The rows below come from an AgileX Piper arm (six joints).
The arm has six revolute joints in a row. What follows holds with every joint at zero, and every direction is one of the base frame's. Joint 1 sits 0.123 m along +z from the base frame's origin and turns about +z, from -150 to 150 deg. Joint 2 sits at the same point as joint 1 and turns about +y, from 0 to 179.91 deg. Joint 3 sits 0.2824 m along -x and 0.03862 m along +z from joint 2 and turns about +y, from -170 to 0 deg. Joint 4 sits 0.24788 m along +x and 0.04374 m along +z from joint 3 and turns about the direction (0.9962, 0, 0.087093), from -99.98 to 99.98 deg. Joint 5 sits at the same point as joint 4 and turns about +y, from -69.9 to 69.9 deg. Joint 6 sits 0.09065 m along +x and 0.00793 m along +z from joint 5 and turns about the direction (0.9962, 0, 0.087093), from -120 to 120 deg. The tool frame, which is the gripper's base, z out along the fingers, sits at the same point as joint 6; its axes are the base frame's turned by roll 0, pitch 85.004 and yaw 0 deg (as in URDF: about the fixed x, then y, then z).
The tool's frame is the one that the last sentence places.
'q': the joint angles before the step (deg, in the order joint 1, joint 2, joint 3, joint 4, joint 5, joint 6). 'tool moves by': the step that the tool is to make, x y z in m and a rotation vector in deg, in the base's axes. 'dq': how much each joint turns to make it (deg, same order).
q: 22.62 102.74 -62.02 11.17 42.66 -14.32
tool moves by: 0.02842 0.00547 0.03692 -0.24 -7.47 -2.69
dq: -0.01 0.09 -8.90 -5.64 1.42 6.04
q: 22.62 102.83 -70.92 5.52 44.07 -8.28
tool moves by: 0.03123 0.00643 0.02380 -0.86 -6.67 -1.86
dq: 0.00 2.99 -9.27 -5.48 0.30 4.40
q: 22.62 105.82 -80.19 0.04 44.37 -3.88
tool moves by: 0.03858 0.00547 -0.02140 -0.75 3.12 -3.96
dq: -1.15 9.52 -10.25 -0.91 3.92 3.37
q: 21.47 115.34 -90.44 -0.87 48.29 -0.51
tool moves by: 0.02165 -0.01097 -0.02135 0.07 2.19 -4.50
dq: -2.31 5.20 -4.00 0.01 0.85 2.33
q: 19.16 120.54 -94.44 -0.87 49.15 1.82
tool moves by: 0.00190 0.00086 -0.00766 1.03 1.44 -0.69
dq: -0.22 1.19 -0.39 1.59 0.22 -0.12
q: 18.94 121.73 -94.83 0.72 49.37 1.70
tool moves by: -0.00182 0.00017 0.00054 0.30 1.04 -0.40
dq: 0.00 -0.13 0.00 0.59 1.01 0.21
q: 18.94 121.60 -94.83 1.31 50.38 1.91
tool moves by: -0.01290 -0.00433 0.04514 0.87 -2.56 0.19
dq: 0.00 -6.00 -0.11 0.01 3.40 -0.13
